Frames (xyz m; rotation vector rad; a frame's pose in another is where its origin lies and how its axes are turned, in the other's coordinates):
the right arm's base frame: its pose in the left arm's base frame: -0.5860 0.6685 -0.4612 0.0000 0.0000 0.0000
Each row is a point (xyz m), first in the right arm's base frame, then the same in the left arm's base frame.
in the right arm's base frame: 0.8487 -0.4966 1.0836
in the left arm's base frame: 0.2627 0.1719 0.6224
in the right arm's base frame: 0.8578 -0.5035 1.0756
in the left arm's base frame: 0.2718 0.1650 0.6144
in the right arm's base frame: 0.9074 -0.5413 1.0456
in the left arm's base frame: 0.3214 0.1272 0.5844
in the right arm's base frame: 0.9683 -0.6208 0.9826
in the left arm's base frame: 0.3823 0.0477 0.5214
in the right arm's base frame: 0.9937 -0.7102 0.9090
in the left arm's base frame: 0.4077 -0.0417 0.4478
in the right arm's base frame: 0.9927 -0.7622 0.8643
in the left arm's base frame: 0.4067 -0.0937 0.4031
